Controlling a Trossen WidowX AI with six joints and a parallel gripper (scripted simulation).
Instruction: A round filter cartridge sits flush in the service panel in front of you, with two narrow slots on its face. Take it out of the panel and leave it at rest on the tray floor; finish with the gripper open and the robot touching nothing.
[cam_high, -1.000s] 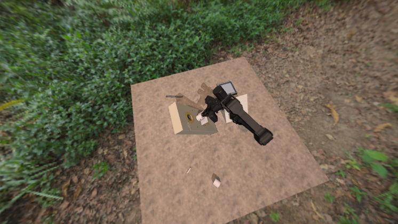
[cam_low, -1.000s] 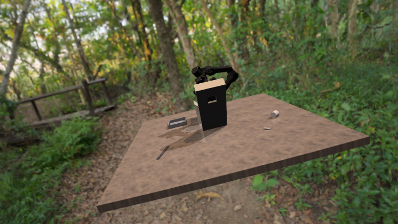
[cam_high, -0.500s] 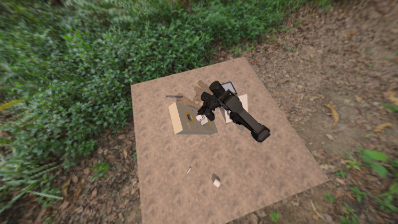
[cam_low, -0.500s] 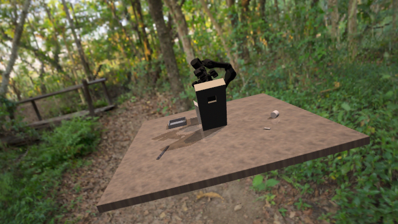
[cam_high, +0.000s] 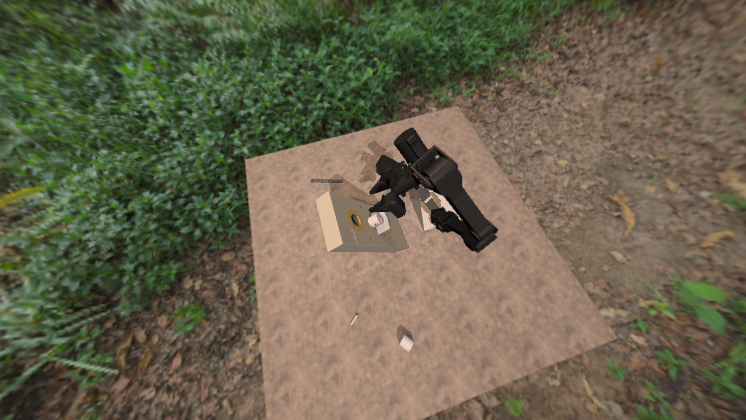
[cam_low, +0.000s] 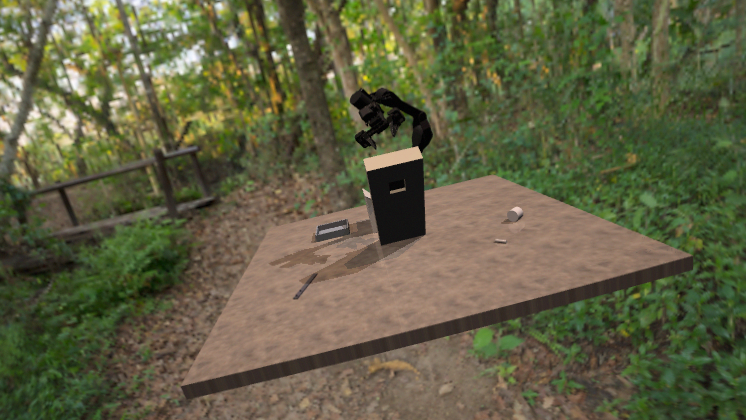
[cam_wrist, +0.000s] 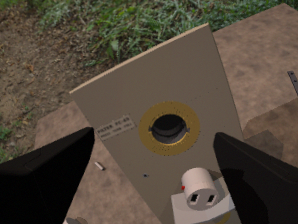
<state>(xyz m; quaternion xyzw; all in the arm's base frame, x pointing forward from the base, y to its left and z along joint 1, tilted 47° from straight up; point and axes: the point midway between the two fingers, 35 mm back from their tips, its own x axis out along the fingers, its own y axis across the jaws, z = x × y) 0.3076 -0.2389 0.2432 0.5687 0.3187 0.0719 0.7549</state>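
Right now my gripper tip is 170 mm above the round grey filter cartridge and 20 mm past it. From my gripper tip the other things lie so: small pin 390 mm below, 300 mm to the left, 150 mm ahead; grey tray 380 mm below, 370 mm behind, 300 mm to the right.
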